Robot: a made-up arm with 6 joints. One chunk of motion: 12 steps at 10 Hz.
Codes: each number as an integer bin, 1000 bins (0 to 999) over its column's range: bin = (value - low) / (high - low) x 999, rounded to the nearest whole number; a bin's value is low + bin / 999 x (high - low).
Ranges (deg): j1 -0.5..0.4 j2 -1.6..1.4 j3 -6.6..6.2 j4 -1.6..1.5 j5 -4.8..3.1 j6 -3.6..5
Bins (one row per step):
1: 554 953 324 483 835 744
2: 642 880 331 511 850 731
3: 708 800 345 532 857 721
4: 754 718 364 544 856 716
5: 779 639 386 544 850 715
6: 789 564 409 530 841 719
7: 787 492 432 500 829 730
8: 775 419 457 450 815 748
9: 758 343 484 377 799 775
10: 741 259 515 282 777 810
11: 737 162 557 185 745 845
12: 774 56 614 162 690 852
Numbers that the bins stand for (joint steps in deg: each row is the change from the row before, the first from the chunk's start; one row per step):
1: -0.001 1.262 -2.449 -0.101 1.803 2.805
2: 0.078 1.043 -2.359 -0.014 1.922 2.693
3: 0.138 0.802 -2.180 0.051 1.977 2.607
4: 0.179 0.556 -1.936 0.088 1.969 2.564
5: 0.202 0.319 -1.654 0.088 1.922 2.555
6: 0.211 0.094 -1.360 0.045 1.851 2.590
7: 0.209 -0.123 -1.065 -0.048 1.756 2.684
8: 0.198 -0.342 -0.745 -0.204 1.645 2.839
9: 0.183 -0.570 -0.399 -0.430 1.518 3.072
10: 0.168 -0.822 -0.001 -0.725 1.344 3.373
11: 0.164 -1.114 0.537 -1.026 1.091 3.674
12: 0.197 -1.432 1.267 -1.097 0.656 3.735

